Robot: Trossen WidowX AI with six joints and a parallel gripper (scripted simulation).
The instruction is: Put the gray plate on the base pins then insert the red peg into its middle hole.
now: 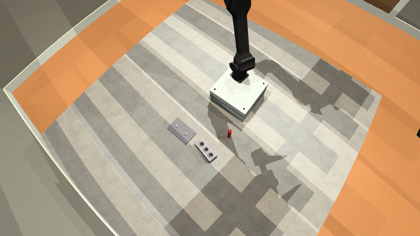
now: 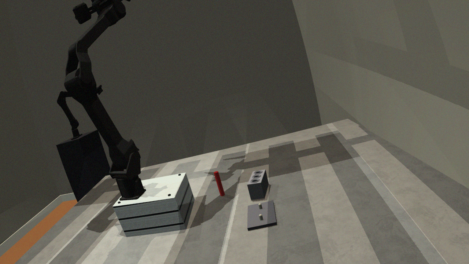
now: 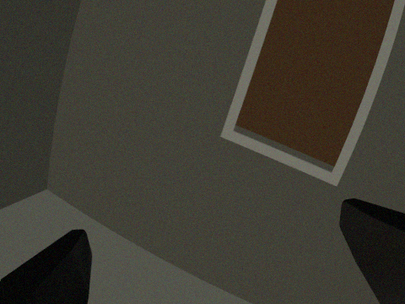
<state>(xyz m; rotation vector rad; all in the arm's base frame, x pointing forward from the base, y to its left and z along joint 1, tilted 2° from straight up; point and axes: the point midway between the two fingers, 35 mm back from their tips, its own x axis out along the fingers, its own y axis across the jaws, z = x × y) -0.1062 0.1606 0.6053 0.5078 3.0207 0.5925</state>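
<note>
Now: the gray plate 46 cm ahead of my gripper tip, 4 cm to the right of it and 67 cm below it. Round my gripper tip: base: 48 cm ahead, 20 cm to the right, 70 cm below; then red peg: 34 cm ahead, 3 cm to the right, 67 cm below.
</note>
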